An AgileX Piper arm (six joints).
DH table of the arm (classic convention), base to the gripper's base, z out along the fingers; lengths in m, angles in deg. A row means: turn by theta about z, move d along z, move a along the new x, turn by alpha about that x. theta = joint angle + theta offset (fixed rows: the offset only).
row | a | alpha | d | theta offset
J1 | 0 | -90 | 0.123 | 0
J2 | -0.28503 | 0 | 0 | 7.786
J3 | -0.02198 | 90 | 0 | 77.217
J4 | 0 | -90 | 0.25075 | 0
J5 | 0 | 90 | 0 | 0
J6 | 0 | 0 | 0.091 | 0
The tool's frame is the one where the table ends.
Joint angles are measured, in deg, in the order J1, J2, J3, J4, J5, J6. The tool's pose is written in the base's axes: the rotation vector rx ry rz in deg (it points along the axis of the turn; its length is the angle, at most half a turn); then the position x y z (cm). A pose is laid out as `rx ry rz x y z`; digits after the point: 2 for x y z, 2 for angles.
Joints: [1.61 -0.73 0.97 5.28 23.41 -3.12]
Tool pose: -1.32 108.58 4.26 5.13 0.48 17.18
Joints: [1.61 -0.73 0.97 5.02 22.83 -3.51]
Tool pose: -1.80 108.00 3.70 5.16 0.45 17.26
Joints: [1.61 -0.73 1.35 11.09 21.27 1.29]
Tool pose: 6.56 106.63 12.90 5.23 0.78 17.32
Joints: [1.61 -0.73 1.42 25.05 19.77 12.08]
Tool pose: 25.39 102.80 33.84 5.26 1.45 17.74
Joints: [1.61 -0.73 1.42 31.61 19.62 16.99]
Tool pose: 34.00 100.58 43.55 5.25 1.75 17.93
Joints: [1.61 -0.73 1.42 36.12 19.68 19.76]
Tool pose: 39.32 98.99 49.81 5.23 1.95 18.05
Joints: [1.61 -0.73 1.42 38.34 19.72 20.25]
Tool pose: 41.13 98.32 52.29 5.22 2.05 18.12
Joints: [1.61 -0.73 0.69 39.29 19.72 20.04]
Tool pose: 41.12 97.45 53.23 5.18 2.09 18.58
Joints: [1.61 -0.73 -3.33 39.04 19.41 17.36]
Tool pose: 36.44 94.15 51.94 4.92 2.04 20.95
